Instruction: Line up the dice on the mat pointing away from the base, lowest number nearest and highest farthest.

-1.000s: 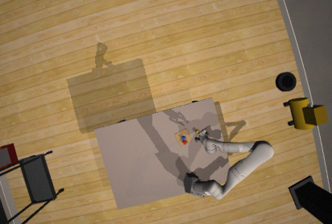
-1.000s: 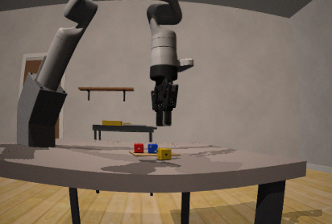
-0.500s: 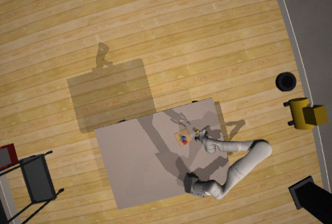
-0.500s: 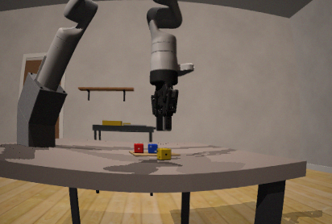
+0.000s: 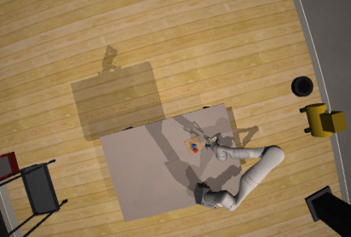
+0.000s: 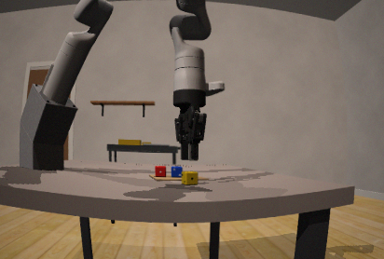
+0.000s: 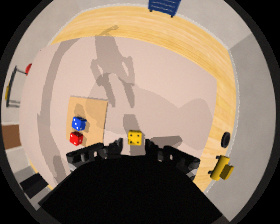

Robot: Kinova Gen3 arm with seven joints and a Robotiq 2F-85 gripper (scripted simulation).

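Right now my hand is 60 mm above the yellow die. Round my hand: red die (40 mm behind, 160 mm to the left, 60 mm below); then tan mat (10 mm ahead, 150 mm to the left, 70 mm below); then blue die (10 mm ahead, 150 mm to the left, 60 mm below).
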